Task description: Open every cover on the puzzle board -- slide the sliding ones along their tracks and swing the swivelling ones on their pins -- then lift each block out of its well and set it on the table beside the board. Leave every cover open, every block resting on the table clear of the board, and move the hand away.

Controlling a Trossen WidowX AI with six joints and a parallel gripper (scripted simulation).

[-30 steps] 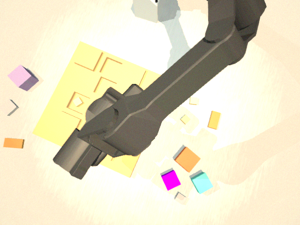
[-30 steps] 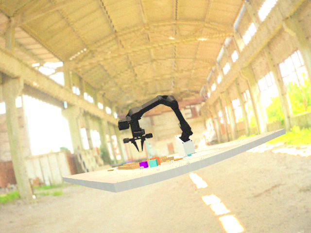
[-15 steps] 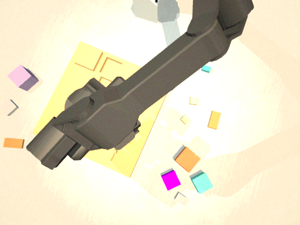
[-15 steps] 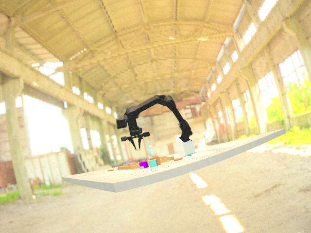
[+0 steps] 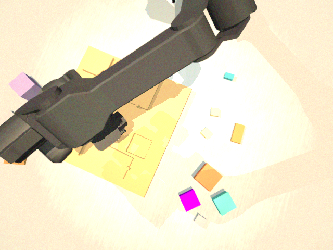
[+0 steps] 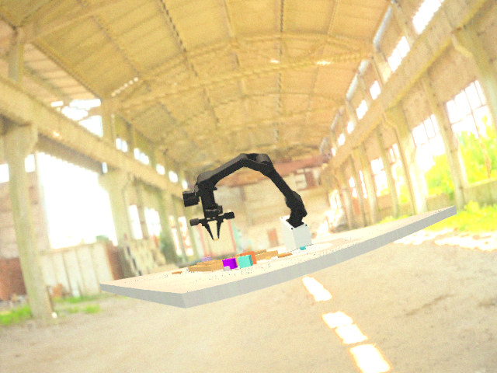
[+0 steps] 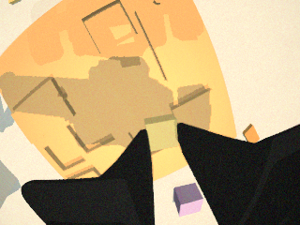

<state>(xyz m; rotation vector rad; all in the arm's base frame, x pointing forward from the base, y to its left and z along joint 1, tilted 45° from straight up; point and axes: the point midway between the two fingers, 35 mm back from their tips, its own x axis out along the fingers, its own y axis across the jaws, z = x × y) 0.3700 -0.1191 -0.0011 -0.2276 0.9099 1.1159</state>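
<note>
The yellow puzzle board lies 50 mm behind my gripper tip and 100 mm below it. From my gripper tip the other things lie so: orange cube (60 mm ahead, 270 mm to the left, 100 mm below); then lilac block (70 mm behind, 220 mm to the right, 100 mm below); then magenta cube (120 mm ahead, 240 mm to the left, 100 mm below).
</note>
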